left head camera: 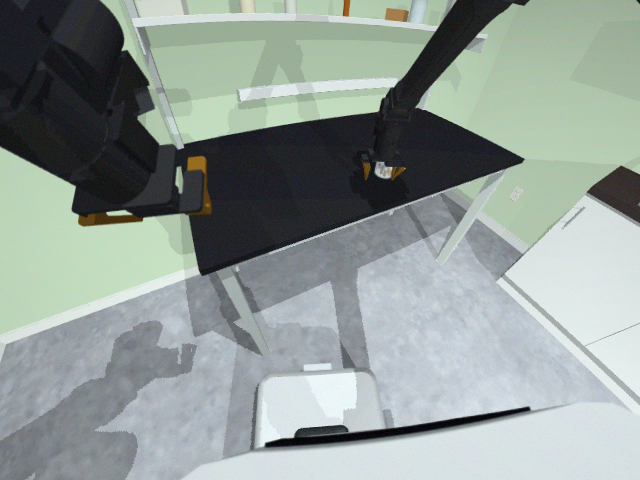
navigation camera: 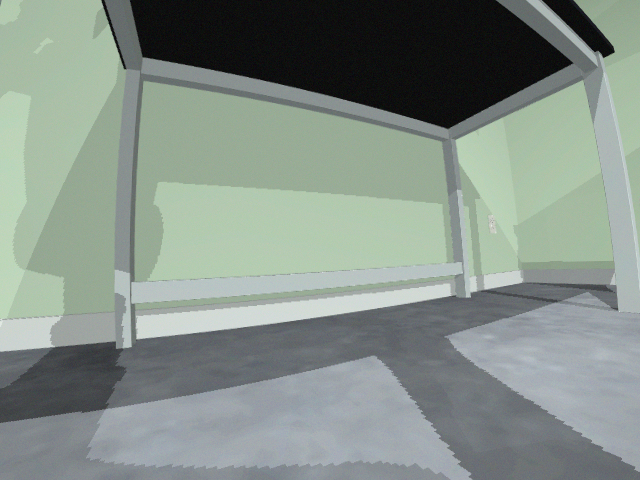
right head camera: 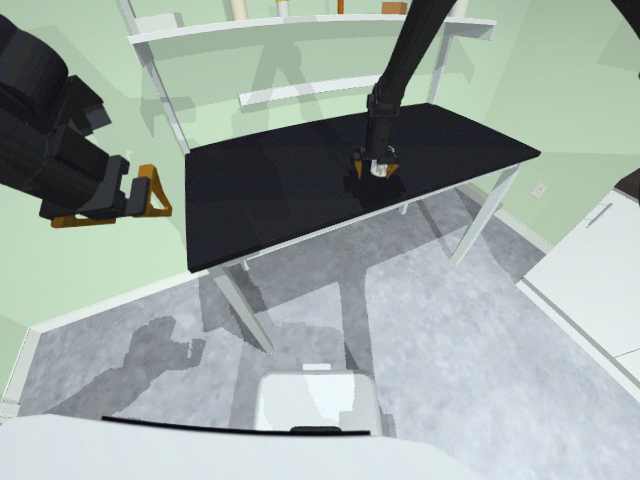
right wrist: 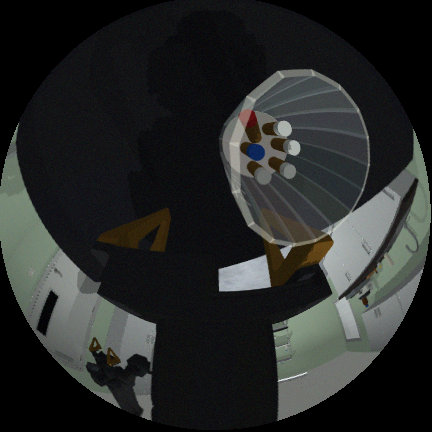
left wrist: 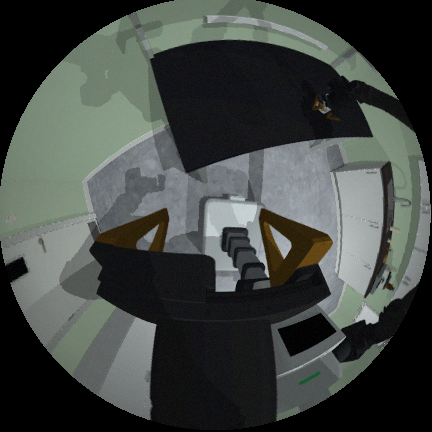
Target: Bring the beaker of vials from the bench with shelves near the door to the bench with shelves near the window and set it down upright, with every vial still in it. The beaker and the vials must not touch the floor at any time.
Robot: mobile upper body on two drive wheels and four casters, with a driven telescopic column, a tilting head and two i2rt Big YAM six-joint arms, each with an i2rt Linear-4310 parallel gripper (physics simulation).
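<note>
The clear glass beaker [left head camera: 383,170] [right head camera: 379,167] [left wrist: 324,108] [right wrist: 325,150] stands upright on the black bench top [left head camera: 258,206] [right head camera: 258,206] [left wrist: 225,100] [right wrist: 75,125]. Several brown vials are inside, one with a red cap [right wrist: 247,118], one with a blue cap [right wrist: 256,152], the others with pale caps. My right gripper [left head camera: 380,178] [right head camera: 374,178] [left wrist: 319,112] [right wrist: 214,212] is open and empty, low over the bench at the beaker. In the right wrist view the beaker lies right of centre, its rim overlapping the right-hand finger; contact cannot be told. My left gripper [left head camera: 144,215] [right head camera: 112,218] [left wrist: 213,212] is open and empty, left of the bench.
A shelf [left head camera: 289,21] [right head camera: 310,19] with bottles and boxes hangs above the bench's back edge. Bench legs [left head camera: 470,222] [right head camera: 485,217] [navigation camera: 126,206] stand on the grey floor. A white cabinet [left head camera: 578,268] [right head camera: 584,268] [left wrist: 355,215] is at the right. My white base [left head camera: 310,403] [right head camera: 310,397] is in front of the bench.
</note>
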